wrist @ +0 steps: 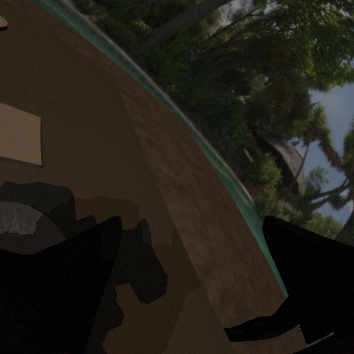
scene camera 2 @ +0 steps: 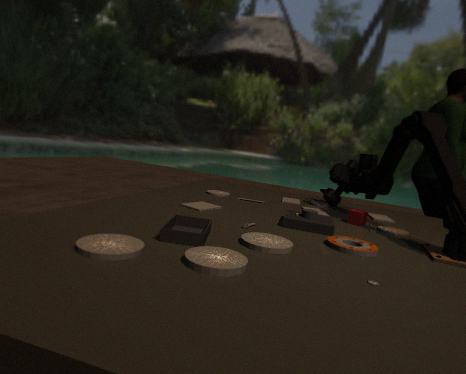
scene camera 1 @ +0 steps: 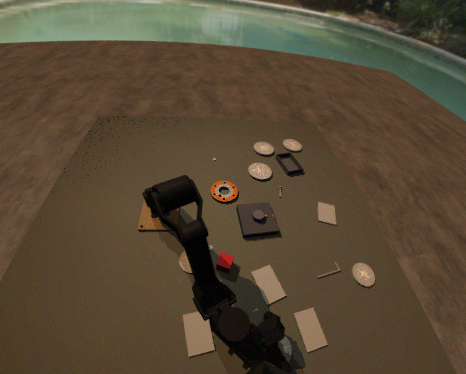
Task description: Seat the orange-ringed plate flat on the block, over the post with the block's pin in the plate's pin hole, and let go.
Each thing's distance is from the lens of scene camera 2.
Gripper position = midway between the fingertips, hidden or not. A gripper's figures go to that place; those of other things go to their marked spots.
my gripper (scene camera 2: 327, 182): 1.42 m
orange-ringed plate (scene camera 2: 352, 246): 0.81 m
